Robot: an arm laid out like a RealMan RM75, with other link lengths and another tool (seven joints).
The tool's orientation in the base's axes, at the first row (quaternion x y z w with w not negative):
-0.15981, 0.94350, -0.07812, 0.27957
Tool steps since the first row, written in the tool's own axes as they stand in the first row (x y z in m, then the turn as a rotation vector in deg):
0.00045, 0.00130, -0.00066, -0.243, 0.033, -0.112
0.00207, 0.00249, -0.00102, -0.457, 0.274, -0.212
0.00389, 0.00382, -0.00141, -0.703, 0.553, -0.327
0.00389, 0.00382, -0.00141, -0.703, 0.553, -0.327
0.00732, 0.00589, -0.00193, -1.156, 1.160, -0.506
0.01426, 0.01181, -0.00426, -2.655, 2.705, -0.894
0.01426, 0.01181, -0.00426, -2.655, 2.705, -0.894
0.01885, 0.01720, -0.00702, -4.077, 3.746, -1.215
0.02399, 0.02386, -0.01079, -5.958, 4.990, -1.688
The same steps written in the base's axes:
-0.00106, 0.00110, 0.00001, 0.122, 0.121, 0.207
-0.00285, 0.00168, -0.00078, 0.174, 0.427, 0.341
-0.00485, 0.00232, -0.00169, 0.234, 0.780, 0.494
-0.00485, 0.00232, -0.00169, 0.234, 0.780, 0.494
-0.00839, 0.00310, -0.00347, 0.338, 1.515, 0.727
-0.01670, 0.00639, -0.00642, 0.913, 3.502, 1.437
-0.01670, 0.00639, -0.00642, 0.913, 3.502, 1.437
-0.02325, 0.01001, -0.00771, 1.594, 4.987, 2.172
-0.03113, 0.01469, -0.00873, 2.503, 6.829, 3.216

